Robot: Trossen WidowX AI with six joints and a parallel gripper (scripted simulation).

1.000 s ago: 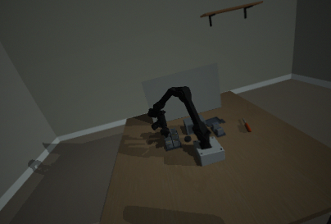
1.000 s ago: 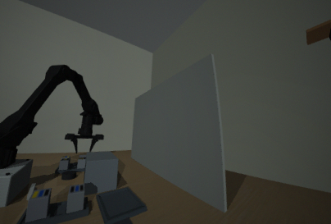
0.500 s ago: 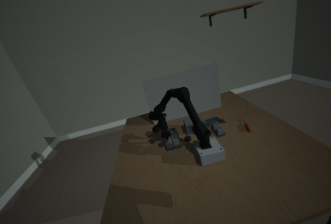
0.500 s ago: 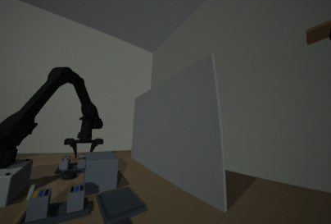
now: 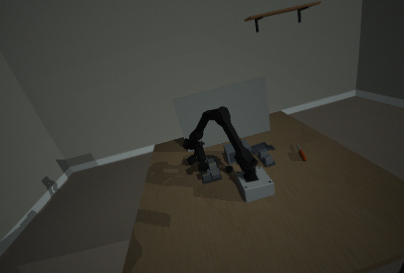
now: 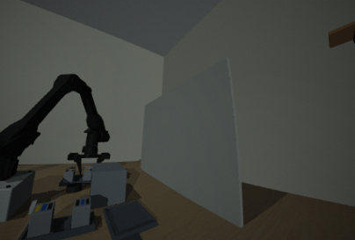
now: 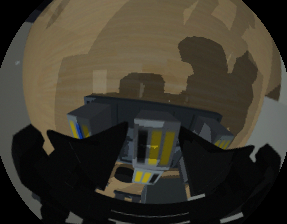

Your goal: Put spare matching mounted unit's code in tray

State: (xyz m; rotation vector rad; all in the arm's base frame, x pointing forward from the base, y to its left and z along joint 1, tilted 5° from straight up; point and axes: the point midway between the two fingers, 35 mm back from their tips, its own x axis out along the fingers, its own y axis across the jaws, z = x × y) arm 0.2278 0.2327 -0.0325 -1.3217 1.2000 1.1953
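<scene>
Right now the grey spare is 30 mm above my gripper tip. Round my gripper tip: dark tray (410 mm to the right, 110 mm ahead, 20 mm below); grey mounted unit (240 mm to the right, 70 mm ahead, 30 mm above); rack (400 mm to the right, 30 mm behind, 10 mm below).
</scene>
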